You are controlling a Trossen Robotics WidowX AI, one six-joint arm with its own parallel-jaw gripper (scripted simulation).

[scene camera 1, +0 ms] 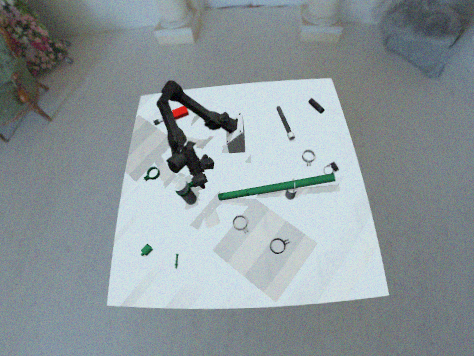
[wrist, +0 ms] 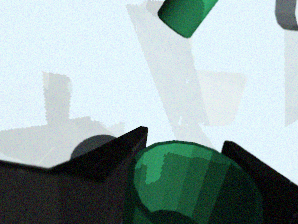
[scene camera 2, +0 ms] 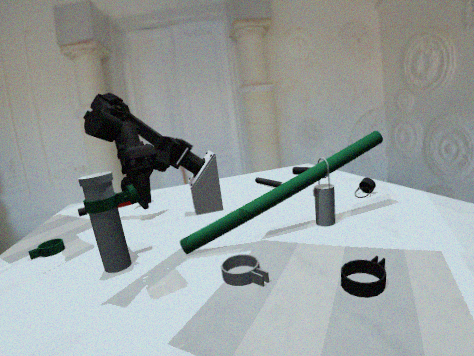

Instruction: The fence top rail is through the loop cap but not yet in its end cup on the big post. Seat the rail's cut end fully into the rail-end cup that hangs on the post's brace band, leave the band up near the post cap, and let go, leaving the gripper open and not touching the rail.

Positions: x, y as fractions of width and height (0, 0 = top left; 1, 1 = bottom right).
Scene:
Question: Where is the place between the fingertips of the gripper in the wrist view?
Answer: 0.62, 0.64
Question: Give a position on a green top rail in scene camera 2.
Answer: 0.42, 0.67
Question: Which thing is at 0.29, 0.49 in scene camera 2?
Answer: The gripper.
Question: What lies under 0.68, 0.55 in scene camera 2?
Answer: A short grey post.

